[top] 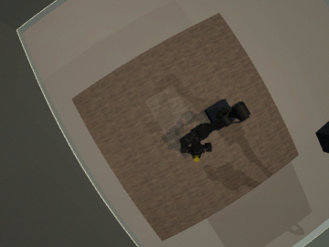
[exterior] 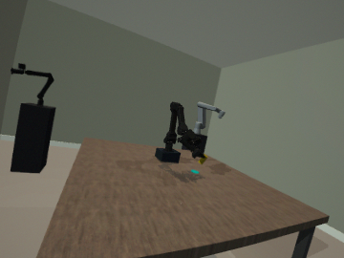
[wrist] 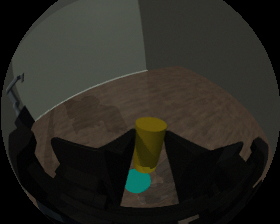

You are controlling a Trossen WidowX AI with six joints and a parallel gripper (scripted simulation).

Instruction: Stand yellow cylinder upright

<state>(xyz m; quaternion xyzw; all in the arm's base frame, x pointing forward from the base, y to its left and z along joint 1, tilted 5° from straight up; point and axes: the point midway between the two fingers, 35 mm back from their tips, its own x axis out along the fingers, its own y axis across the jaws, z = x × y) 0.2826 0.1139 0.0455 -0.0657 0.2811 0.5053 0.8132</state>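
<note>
The cyan circle lies 4 cm behind my gripper tip, 2 cm to the right of it and 13 cm below it. Also, from my gripper tip: yellow tall cylinder 1 cm behind, 2 cm below.
</note>
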